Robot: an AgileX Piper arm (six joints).
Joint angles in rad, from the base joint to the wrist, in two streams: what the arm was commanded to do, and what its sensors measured. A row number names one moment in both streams.
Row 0, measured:
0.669, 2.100, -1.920, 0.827, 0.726, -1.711
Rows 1 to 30, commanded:
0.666, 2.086, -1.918, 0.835, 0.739, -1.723
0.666, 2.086, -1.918, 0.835, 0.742, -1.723
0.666, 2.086, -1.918, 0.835, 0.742, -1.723
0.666, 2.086, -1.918, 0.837, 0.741, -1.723
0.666, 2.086, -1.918, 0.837, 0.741, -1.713
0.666, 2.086, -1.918, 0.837, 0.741, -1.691
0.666, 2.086, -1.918, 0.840, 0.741, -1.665
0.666, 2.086, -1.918, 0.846, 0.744, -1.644
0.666, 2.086, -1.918, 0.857, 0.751, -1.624
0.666, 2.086, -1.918, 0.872, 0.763, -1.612
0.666, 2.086, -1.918, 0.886, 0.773, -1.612
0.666, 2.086, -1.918, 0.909, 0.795, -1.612
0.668, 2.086, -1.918, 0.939, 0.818, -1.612
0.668, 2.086, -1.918, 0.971, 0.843, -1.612
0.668, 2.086, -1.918, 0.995, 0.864, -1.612
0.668, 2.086, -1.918, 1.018, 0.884, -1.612
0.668, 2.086, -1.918, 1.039, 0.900, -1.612
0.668, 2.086, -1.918, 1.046, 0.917, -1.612
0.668, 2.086, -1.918, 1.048, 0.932, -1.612
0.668, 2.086, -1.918, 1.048, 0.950, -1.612
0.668, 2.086, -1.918, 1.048, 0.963, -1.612
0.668, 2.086, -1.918, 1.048, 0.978, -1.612
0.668, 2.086, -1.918, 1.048, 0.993, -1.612
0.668, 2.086, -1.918, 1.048, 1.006, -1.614
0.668, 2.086, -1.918, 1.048, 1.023, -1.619
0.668, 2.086, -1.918, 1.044, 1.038, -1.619
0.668, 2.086, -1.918, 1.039, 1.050, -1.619
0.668, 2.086, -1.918, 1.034, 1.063, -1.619
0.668, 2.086, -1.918, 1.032, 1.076, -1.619
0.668, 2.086, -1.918, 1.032, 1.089, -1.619
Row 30, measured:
0.657, 2.103, -1.920, 0.981, 0.886, -1.629
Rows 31 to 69, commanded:
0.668, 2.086, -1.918, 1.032, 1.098, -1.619
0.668, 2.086, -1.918, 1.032, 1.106, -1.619
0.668, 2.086, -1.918, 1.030, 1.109, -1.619
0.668, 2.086, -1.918, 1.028, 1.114, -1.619
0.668, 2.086, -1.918, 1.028, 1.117, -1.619
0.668, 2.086, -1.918, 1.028, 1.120, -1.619
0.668, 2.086, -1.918, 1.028, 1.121, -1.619
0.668, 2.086, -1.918, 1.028, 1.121, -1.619
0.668, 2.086, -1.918, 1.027, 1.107, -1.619
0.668, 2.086, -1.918, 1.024, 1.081, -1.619
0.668, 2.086, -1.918, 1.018, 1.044, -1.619
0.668, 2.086, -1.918, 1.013, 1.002, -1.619
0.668, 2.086, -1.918, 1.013, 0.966, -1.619
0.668, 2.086, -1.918, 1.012, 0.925, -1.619
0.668, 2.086, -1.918, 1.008, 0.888, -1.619
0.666, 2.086, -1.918, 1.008, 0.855, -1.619
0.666, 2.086, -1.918, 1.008, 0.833, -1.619
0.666, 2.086, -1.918, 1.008, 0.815, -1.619
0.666, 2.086, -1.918, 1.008, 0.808, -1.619
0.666, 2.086, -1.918, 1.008, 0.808, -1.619
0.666, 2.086, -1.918, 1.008, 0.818, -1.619
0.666, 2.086, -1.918, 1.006, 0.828, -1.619
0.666, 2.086, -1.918, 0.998, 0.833, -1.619
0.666, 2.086, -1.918, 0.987, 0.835, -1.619
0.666, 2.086, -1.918, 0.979, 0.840, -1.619
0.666, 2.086, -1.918, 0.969, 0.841, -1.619
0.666, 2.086, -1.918, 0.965, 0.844, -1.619
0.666, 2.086, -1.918, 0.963, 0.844, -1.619
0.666, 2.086, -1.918, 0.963, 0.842, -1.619
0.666, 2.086, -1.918, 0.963, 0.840, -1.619
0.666, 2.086, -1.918, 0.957, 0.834, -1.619
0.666, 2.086, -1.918, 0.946, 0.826, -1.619
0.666, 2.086, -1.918, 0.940, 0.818, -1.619
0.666, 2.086, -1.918, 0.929, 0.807, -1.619
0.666, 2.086, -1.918, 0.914, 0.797, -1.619
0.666, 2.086, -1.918, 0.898, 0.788, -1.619
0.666, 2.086, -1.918, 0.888, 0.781, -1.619
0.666, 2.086, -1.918, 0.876, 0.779, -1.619
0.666, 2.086, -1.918, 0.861, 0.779, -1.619
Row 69, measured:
0.662, 2.101, -1.920, 0.903, 0.793, -1.626
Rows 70 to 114, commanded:
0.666, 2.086, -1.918, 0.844, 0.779, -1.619
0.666, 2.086, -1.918, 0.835, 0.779, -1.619
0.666, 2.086, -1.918, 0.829, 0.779, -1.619
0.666, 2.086, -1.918, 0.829, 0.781, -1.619
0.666, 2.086, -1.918, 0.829, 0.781, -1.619
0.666, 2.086, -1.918, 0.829, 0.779, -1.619
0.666, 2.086, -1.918, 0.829, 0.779, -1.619
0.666, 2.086, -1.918, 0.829, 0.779, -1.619
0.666, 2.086, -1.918, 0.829, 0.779, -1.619
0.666, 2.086, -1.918, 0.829, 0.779, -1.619
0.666, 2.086, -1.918, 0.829, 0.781, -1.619
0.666, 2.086, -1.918, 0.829, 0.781, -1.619
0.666, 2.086, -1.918, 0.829, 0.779, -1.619
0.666, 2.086, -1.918, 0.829, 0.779, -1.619
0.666, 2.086, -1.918, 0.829, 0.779, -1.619
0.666, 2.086, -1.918, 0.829, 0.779, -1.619
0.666, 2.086, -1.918, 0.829, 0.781, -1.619
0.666, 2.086, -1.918, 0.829, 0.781, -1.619
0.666, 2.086, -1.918, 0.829, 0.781, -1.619
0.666, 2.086, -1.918, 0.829, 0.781, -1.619
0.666, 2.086, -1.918, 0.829, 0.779, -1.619
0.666, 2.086, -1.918, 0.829, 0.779, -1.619
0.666, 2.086, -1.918, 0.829, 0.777, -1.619
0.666, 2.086, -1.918, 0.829, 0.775, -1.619
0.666, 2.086, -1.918, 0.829, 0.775, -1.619
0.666, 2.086, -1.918, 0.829, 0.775, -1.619
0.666, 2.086, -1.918, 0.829, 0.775, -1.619
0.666, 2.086, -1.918, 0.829, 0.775, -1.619
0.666, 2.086, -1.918, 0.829, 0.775, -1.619
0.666, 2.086, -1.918, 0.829, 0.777, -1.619
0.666, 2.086, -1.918, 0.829, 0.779, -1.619
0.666, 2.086, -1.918, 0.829, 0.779, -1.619
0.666, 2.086, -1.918, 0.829, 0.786, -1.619
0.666, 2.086, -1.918, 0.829, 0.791, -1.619
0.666, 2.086, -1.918, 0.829, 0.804, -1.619
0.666, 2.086, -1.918, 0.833, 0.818, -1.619
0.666, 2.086, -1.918, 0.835, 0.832, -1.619
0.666, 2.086, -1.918, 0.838, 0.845, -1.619
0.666, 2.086, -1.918, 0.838, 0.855, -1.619
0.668, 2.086, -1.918, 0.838, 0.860, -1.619
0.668, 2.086, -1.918, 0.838, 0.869, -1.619
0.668, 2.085, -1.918, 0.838, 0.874, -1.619
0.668, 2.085, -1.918, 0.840, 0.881, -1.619
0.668, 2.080, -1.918, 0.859, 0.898, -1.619
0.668, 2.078, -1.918, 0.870, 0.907, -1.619
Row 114, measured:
0.667, 2.101, -1.920, 0.812, 0.806, -1.623
